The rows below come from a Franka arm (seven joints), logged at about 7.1 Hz.
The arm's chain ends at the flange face. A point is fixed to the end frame.
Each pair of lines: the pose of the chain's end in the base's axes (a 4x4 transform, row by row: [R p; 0 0 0 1], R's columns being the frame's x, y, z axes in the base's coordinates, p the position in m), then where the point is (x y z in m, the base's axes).
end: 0.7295 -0.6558 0.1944 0.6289; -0.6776 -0.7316 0.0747 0.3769; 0.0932 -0.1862 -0.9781 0.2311; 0 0 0 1
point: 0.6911 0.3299 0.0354
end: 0.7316 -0.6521 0.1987 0.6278; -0.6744 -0.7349 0.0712 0.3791; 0.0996 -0.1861 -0.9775 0.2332; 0 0 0 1
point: 0.6911 0.3315 0.0380
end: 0.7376 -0.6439 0.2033 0.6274; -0.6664 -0.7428 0.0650 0.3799; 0.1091 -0.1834 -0.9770 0.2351; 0 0 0 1
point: 0.6923 0.3313 0.0406
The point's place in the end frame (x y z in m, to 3 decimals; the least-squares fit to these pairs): 0.059 0.030 0.200
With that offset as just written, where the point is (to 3 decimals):
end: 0.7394 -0.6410 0.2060 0.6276; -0.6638 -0.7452 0.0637 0.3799; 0.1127 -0.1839 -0.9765 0.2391; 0 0 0 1
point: 0.693 0.331 0.045
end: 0.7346 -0.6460 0.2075 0.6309; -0.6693 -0.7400 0.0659 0.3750; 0.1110 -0.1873 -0.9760 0.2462; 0 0 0 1
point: 0.696 0.326 0.052
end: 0.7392 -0.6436 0.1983 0.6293; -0.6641 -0.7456 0.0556 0.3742; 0.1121 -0.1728 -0.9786 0.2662; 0 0 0 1
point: 0.693 0.324 0.072
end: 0.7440 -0.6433 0.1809 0.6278; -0.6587 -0.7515 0.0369 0.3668; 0.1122 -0.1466 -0.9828 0.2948; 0 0 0 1
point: 0.689 0.313 0.100
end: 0.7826 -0.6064 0.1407 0.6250; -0.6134 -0.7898 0.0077 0.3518; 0.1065 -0.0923 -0.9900 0.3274; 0 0 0 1
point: 0.681 0.293 0.133
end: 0.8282 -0.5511 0.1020 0.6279; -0.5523 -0.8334 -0.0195 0.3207; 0.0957 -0.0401 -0.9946 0.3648; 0 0 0 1
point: 0.681 0.259 0.170
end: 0.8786 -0.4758 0.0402 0.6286; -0.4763 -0.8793 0.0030 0.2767; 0.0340 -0.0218 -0.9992 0.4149; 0 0 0 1
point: 0.674 0.223 0.216
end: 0.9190 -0.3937 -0.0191 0.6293; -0.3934 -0.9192 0.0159 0.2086; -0.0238 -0.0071 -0.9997 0.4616; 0 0 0 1
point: 0.668 0.161 0.260
